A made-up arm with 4 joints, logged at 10 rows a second.
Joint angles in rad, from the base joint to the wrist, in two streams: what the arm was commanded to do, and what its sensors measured. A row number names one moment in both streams.
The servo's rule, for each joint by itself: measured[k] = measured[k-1] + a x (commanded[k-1-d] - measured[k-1]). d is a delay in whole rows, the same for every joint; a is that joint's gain. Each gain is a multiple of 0.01, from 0.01 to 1. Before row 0 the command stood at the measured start. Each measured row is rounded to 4 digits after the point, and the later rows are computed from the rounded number. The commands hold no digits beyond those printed.
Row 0, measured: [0.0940, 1.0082, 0.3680, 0.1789]
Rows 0 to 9, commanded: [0.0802, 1.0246, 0.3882, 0.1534]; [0.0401, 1.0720, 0.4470, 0.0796]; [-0.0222, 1.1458, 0.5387, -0.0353]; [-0.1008, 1.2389, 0.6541, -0.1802]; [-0.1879, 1.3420, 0.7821, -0.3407]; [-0.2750, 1.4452, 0.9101, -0.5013]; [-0.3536, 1.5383, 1.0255, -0.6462]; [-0.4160, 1.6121, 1.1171, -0.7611]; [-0.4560, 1.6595, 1.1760, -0.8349]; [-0.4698, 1.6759, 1.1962, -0.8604]
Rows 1 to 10, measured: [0.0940, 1.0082, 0.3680, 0.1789]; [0.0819, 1.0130, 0.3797, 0.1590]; [0.0451, 1.0301, 0.4187, 0.0971]; [-0.0141, 1.0637, 0.4883, -0.0062]; [-0.0904, 1.1145, 0.5845, -0.1419]; [-0.1762, 1.1805, 0.6991, -0.2970]; [-0.2631, 1.2573, 0.8215, -0.4564]; [-0.3427, 1.3388, 0.9398, -0.6044]; [-0.4072, 1.4181, 1.0426, -0.7266]; [-0.4501, 1.4881, 1.1200, -0.8111]
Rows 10 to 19, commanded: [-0.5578, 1.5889, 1.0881, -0.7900]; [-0.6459, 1.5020, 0.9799, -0.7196]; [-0.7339, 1.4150, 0.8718, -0.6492]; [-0.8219, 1.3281, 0.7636, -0.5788]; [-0.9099, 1.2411, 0.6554, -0.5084]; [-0.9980, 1.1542, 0.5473, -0.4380]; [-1.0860, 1.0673, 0.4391, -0.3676]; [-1.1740, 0.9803, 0.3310, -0.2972]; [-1.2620, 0.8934, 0.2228, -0.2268]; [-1.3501, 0.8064, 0.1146, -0.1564]
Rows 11 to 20, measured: [-0.4674, 1.5426, 1.1642, -0.8496]; [-0.5470, 1.5560, 1.1201, -0.8031]; [-0.6340, 1.5403, 1.0388, -0.7380]; [-0.7219, 1.5040, 0.9419, -0.6687]; [-0.8099, 1.4530, 0.8385, -0.5986]; [-0.8979, 1.3915, 0.7323, -0.5282]; [-0.9860, 1.3227, 0.6250, -0.4578]; [-1.0740, 1.2486, 0.5172, -0.3874]; [-1.1620, 1.1708, 0.4092, -0.3170]; [-1.2500, 1.0904, 0.3011, -0.2466]
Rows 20 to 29, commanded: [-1.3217, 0.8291, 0.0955, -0.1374]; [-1.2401, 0.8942, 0.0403, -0.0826]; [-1.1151, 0.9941, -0.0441, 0.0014]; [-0.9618, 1.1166, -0.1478, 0.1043]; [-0.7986, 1.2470, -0.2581, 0.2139]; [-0.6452, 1.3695, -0.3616, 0.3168]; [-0.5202, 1.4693, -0.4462, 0.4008]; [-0.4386, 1.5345, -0.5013, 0.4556]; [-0.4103, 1.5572, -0.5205, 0.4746]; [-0.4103, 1.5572, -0.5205, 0.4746]
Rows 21 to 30, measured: [-1.3381, 1.0080, 0.1929, -0.1762]; [-1.3237, 0.9561, 0.1364, -0.1459]; [-1.2501, 0.9381, 0.0807, -0.0965]; [-1.1313, 0.9543, 0.0083, -0.0201]; [-0.9821, 1.0014, -0.0822, 0.0769]; [-0.8206, 1.0726, -0.1842, 0.1838]; [-0.6662, 1.1587, -0.2871, 0.2875]; [-0.5377, 1.2488, -0.3794, 0.3759]; [-0.4505, 1.3317, -0.4501, 0.4381]; [-0.4151, 1.3971, -0.4909, 0.4666]
